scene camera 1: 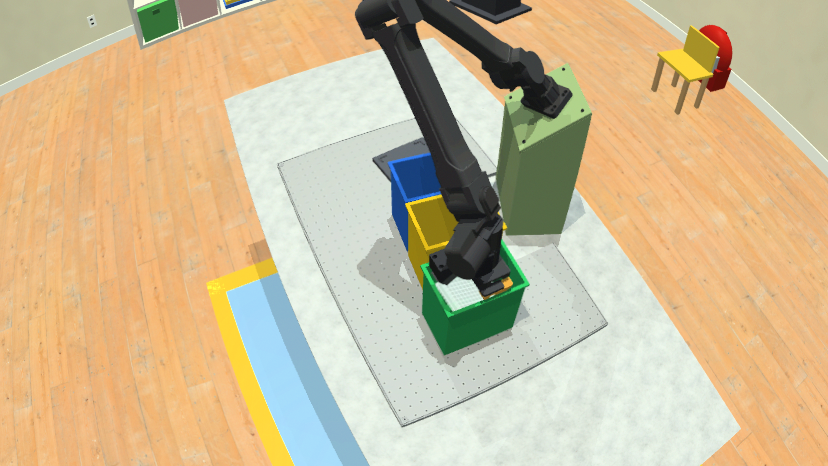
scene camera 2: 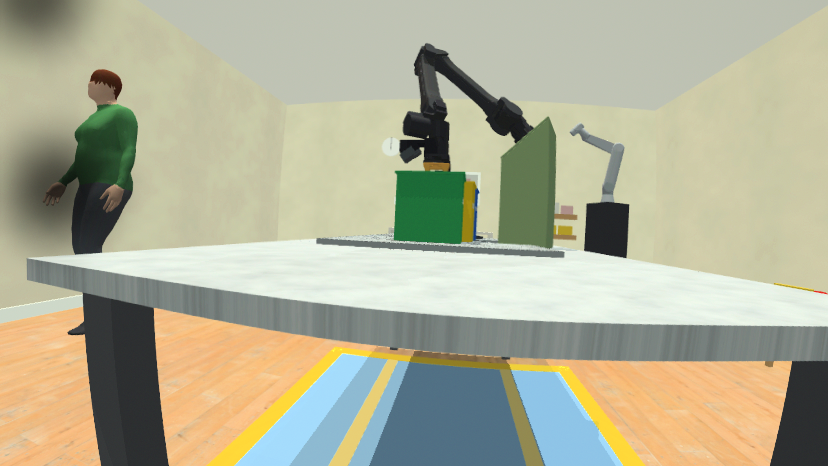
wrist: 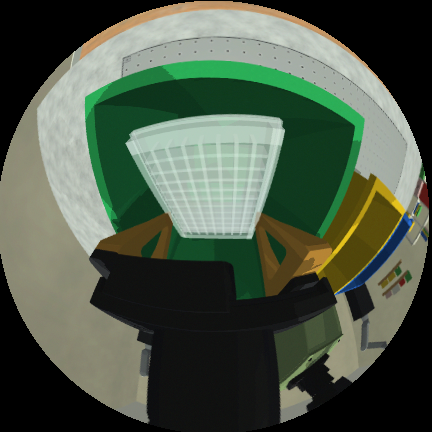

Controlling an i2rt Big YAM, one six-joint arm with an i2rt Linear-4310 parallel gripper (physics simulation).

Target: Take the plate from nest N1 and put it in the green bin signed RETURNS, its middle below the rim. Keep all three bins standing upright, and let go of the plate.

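Where they show: gripper, fingertip midpoint: (scene camera 1: 480, 289) (scene camera 2: 436, 195) (wrist: 213, 216); arm's base at its link origin: (scene camera 1: 548, 99) (scene camera 2: 532, 143) (wrist: 306, 371).
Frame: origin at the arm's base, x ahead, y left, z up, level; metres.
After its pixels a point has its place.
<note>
The clear, gridded plate (scene camera 1: 460, 292) @[x 0.421, y 0.124, z -0.203 m] (wrist: 215, 170) @[x 0.422, y 0.121, z -0.207 m] is inside the green bin (scene camera 1: 480, 329) @[x 0.413, y 0.185, z -0.290 m] (scene camera 2: 429, 206) @[x 0.405, y 0.188, z -0.260 m] (wrist: 215, 69), surrounded by its walls in the wrist view. In scene camera 1 it shows near the rim level; its exact depth is hard to tell. My gripper (scene camera 2: 436, 166) (wrist: 213, 216) @[x 0.375, y 0.139, z -0.225 m] is shut on the plate, with an orange finger at each side edge. The fingers reach down into the bin, and their tips are hidden by its wall in scene camera 2. The green bin stands upright. No RETURNS sign is readable, and nest N1 cannot be identified.
The yellow bin (scene camera 1: 416, 246) @[x 0.380, y -0.041, z -0.245 m] (scene camera 2: 468, 211) @[x 0.262, y 0.086, z -0.260 m] (wrist: 376, 192) @[x 0.354, y -0.087, z -0.223 m] stands upright beside the green one, with the upright blue bin (scene camera 1: 398, 211) @[x 0.322, y -0.159, z -0.276 m] beyond. A dark flat pad (scene camera 1: 385, 163) @[x 0.195, y -0.347, z -0.338 m] lies behind the blue bin. The green pedestal (scene camera 1: 541, 185) @[x 0.085, y 0.070, z -0.179 m] (scene camera 2: 524, 196) @[x 0.073, y 0.080, z -0.200 m] carries the arm.
</note>
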